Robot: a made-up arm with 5 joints.
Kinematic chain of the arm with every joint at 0, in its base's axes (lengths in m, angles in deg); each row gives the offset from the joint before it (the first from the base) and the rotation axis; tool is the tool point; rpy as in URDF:
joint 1: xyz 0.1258 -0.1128 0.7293 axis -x
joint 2: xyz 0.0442 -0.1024 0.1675 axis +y
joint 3: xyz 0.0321 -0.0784 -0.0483 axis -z
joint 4: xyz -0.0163 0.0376 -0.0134 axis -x
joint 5: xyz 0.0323 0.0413 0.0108 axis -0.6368 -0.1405 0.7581
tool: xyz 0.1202 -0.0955 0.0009 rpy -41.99 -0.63 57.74
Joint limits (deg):
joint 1: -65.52..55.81
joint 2: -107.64..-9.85
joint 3: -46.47..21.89
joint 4: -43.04..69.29
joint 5: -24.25..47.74
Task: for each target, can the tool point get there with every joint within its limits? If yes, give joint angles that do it. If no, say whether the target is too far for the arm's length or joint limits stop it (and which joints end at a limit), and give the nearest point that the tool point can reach.
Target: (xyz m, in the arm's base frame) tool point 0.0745 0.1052 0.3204
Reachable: no: joint limits stop it (at a limit: joint 1, joint 2, joint 3, joint 4, joint 5) | nearest point 0.3135 -0.2549 0.5484 | short by 0.489 m
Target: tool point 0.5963 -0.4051 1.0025
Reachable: no: too far | nearest point 0.3899 -0.3313 0.9335 | short by 0.230 m
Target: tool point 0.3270 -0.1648 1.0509
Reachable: yes | joints 24.94 -54.74 -4.01 -29.04 4.35
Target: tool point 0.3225 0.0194 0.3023
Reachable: no: joint limits stop it (at a limit: joint 1, joint 2, joint 3, joint 4, joint 5) | nearest point 0.3135 -0.2549 0.5484 | short by 0.369 m
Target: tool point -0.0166 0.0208 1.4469
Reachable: no: too far | nearest point 0.1099 -0.0372 1.1356 | short by 0.341 m
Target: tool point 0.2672 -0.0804 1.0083
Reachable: yes | joints 22.84 -53.01 -31.34 53.27 8.06
